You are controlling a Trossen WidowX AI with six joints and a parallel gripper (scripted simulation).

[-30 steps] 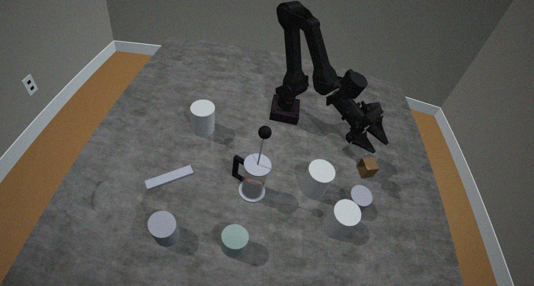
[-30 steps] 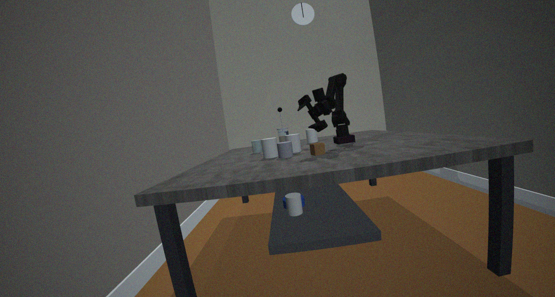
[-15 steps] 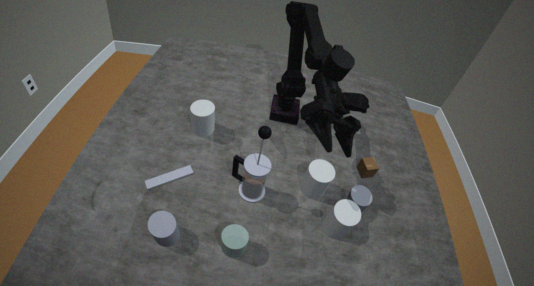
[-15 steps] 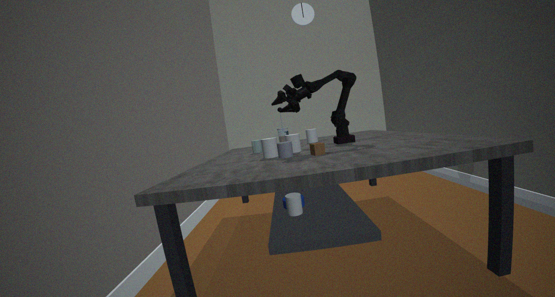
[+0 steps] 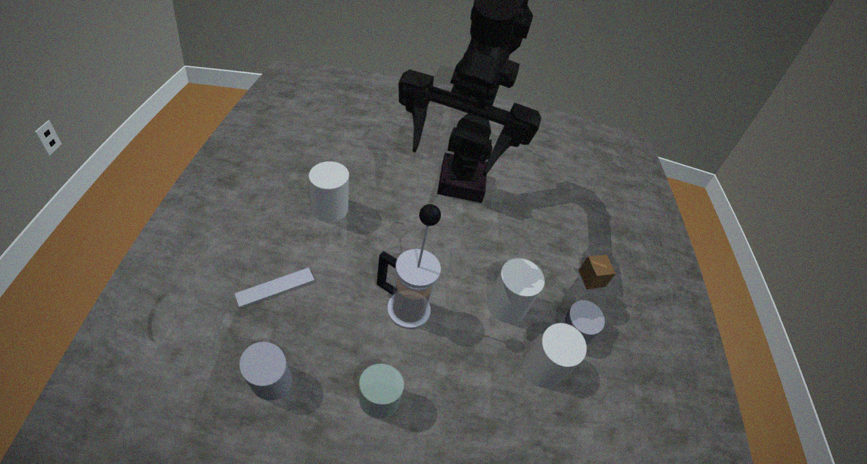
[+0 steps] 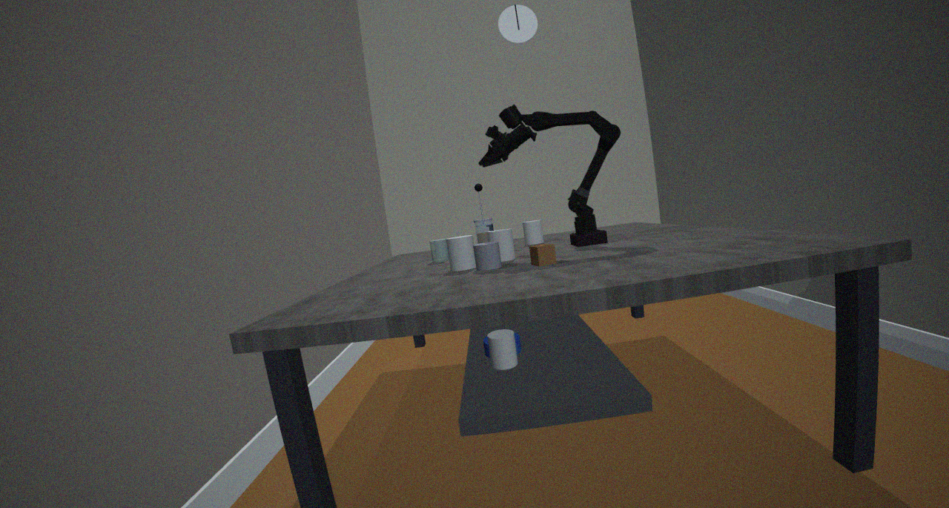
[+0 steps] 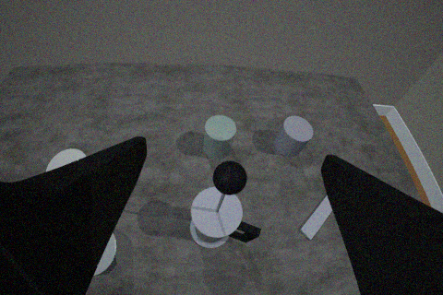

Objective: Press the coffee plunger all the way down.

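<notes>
My gripper tip is 1 cm short of the glass coffee press, 3 cm to the left of it and 20 cm above it. The rest, counted from my gripper tip: brown cube (6 cm behind, 38 cm to the left, 30 cm below).
</notes>
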